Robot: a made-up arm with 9 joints. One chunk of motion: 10 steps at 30 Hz.
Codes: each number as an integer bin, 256 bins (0 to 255) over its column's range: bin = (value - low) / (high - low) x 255, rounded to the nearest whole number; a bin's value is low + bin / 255 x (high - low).
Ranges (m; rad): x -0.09..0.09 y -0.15..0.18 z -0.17..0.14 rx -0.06..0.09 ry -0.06..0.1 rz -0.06..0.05
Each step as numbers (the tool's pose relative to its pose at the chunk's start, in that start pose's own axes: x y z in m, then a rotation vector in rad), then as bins.
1 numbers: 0.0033 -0.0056 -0.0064 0.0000 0.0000 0.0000
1 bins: 132 112 135 102 96 139
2 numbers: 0.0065 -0.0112 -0.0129 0.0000 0.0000 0.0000
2 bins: 137 107 129 102 96 139
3 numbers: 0.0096 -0.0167 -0.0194 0.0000 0.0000 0.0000
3 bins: 141 103 124 102 96 139
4 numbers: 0.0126 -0.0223 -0.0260 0.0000 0.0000 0.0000
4 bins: 145 99 118 102 96 139
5 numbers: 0.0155 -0.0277 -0.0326 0.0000 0.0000 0.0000
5 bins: 149 95 113 102 96 139
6 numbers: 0.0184 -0.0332 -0.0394 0.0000 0.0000 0.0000
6 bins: 154 90 107 102 96 139
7 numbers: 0.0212 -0.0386 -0.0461 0.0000 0.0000 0.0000
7 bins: 158 86 102 102 96 139
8 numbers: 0.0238 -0.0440 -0.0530 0.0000 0.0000 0.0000
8 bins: 161 82 96 102 96 139
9 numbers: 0.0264 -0.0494 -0.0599 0.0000 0.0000 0.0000
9 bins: 165 78 91 102 96 139
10 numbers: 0.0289 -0.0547 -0.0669 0.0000 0.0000 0.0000
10 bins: 168 74 85 102 96 139
